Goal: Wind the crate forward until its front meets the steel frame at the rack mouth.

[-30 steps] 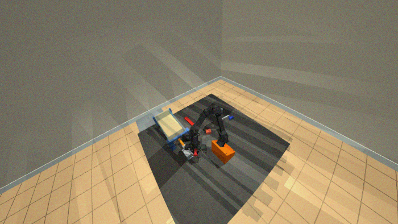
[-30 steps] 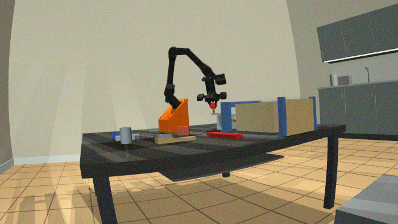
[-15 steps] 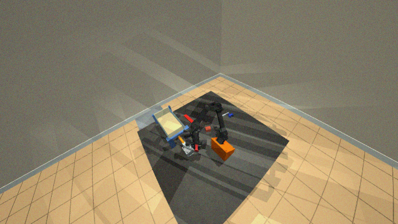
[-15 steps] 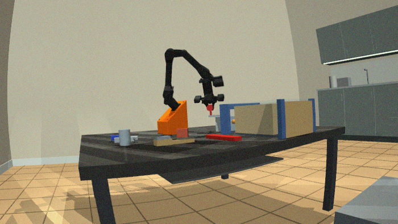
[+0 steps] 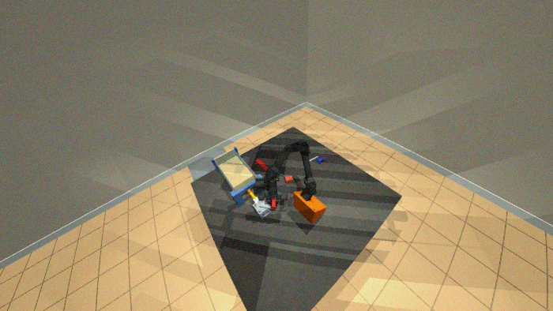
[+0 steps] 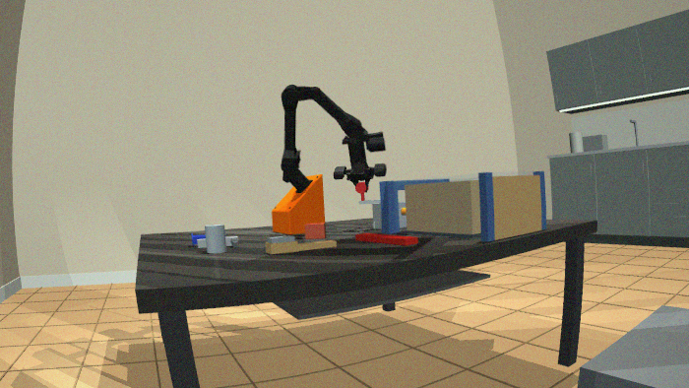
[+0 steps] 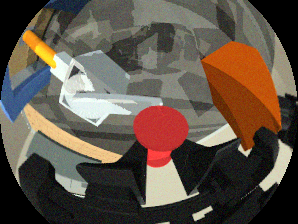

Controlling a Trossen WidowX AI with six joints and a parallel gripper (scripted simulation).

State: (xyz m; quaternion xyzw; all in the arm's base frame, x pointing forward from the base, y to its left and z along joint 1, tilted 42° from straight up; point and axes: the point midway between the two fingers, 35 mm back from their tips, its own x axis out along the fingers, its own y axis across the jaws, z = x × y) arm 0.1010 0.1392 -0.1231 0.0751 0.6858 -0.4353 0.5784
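My gripper tip is now 7 cm short of the grey winch, 5 cm to the right of it and 10 cm above it. From my gripper tip the other things lie so: wooden-handled tool (43 cm ahead, 42 cm to the right, 11 cm below); clear-panelled cubby (49 cm ahead, 7 cm to the left, 2 cm below); flat red bar (45 cm ahead, 18 cm to the right, 12 cm below).
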